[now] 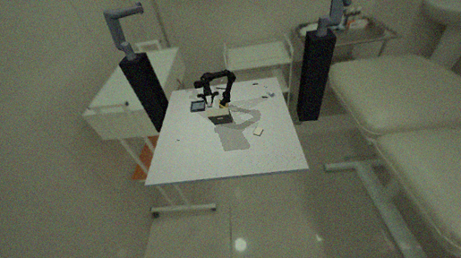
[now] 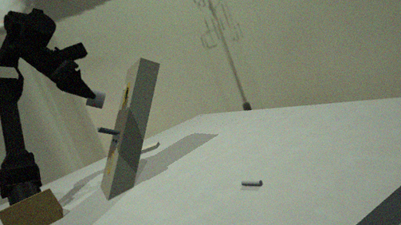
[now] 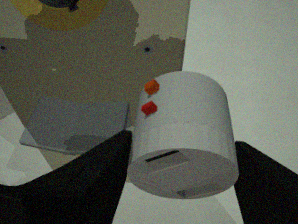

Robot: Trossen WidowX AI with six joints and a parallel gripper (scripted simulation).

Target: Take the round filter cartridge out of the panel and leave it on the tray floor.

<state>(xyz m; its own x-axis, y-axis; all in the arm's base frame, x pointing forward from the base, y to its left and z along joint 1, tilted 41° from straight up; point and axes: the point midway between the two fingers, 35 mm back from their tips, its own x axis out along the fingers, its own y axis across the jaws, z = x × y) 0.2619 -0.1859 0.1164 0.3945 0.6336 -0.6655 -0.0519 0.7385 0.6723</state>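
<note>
Right now the dark tray is 300 mm behind my gripper tip, 230 mm to the right of it and 250 mm below it. Also, from my gripper tip: round grey filter cartridge right at my gripper tip; then beige piece 130 mm ahead, 420 mm to the left, 260 mm below.
</note>
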